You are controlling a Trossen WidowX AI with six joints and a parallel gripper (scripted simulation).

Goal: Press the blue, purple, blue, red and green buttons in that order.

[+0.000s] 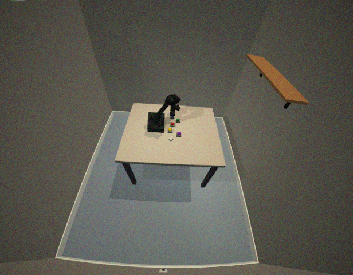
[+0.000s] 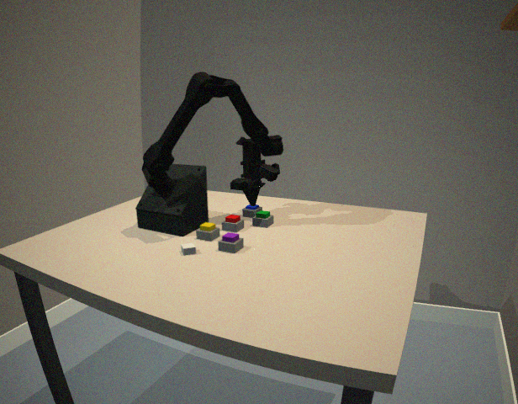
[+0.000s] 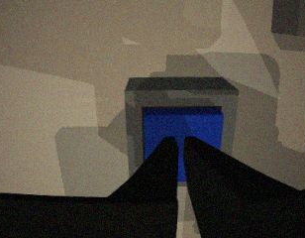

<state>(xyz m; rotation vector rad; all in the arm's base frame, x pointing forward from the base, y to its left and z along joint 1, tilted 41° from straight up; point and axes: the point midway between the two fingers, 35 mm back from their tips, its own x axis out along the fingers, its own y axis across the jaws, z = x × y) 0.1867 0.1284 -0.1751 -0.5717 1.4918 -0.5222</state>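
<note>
My gripper tip is right at the blue button. From my gripper tip the other things lie so: green button: 7 cm to the right, 7 cm ahead; then yellow button: 24 cm to the right, 1 cm behind; then red button: 15 cm to the right, 1 cm ahead.
</note>
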